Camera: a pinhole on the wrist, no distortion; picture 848 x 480 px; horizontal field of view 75.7 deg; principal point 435.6 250.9 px. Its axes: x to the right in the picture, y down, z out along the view. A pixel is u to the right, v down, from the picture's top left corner.
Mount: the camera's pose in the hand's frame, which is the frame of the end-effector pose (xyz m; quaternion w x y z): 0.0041 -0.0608 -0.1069 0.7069 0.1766 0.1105 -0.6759
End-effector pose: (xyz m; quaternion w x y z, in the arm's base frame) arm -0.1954 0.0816 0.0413 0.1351 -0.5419 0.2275 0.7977
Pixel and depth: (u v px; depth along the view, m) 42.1 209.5 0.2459
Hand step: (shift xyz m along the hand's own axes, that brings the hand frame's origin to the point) -0.0457 0.0032 0.1858
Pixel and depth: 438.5 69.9 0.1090
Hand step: -0.0408 -0.1057 -0.0112
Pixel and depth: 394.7 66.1 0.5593
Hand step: -0.2331 -0.2501 0.4014
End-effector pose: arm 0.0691 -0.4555 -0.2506 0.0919 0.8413 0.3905 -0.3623
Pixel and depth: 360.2 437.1 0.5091
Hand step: 0.1306 -0.1953 0.4032
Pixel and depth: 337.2 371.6 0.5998
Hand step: 0.0799 -0.1978 0.4969
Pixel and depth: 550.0 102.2 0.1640
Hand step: -0.0518 -0.1588 0.0248
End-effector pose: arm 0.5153 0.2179 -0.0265 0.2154 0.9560 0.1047 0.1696
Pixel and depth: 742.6 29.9 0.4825
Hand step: -0.2133 -0.5069 0.2069
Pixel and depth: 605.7 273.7 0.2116
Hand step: -0.0005 -0.2055 0.0612
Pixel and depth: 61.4 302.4 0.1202
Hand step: 0.0004 -0.0329 0.0366
